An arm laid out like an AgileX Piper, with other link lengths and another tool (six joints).
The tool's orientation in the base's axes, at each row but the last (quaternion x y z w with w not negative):
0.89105 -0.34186 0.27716 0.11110
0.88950 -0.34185 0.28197 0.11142
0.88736 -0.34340 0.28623 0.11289
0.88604 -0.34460 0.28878 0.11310
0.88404 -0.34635 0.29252 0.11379
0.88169 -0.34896 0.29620 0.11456
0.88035 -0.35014 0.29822 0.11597
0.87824 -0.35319 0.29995 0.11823
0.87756 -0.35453 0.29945 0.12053
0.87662 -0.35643 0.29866 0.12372
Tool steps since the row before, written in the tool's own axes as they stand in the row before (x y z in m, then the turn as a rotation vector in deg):
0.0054 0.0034 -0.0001 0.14 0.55 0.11
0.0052 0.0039 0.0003 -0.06 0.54 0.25
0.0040 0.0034 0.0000 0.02 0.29 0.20
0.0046 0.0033 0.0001 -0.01 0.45 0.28
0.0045 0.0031 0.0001 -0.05 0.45 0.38
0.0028 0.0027 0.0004 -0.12 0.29 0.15
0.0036 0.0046 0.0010 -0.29 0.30 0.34
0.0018 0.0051 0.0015 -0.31 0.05 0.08
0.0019 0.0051 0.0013 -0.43 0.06 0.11
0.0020 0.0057 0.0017 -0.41 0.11 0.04
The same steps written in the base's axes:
0.0010 -0.0054 0.0032 -0.24 -0.53 -0.01
0.0007 -0.0058 0.0028 -0.29 -0.47 -0.24
0.0001 -0.0047 0.0024 -0.10 -0.30 -0.15
0.0006 -0.0050 0.0026 -0.19 -0.44 -0.23
0.0006 -0.0048 0.0026 -0.17 -0.46 -0.34
0.0000 -0.0037 0.0014 -0.20 -0.21 -0.19
-0.0006 -0.0057 0.0014 -0.22 -0.20 -0.45
-0.0018 -0.0053 -0.0001 -0.18 0.10 -0.25
-0.0019 -0.0053 0.0001 -0.24 0.15 -0.35
-0.0021 -0.0059 -0.0001 -0.29 0.13 -0.28

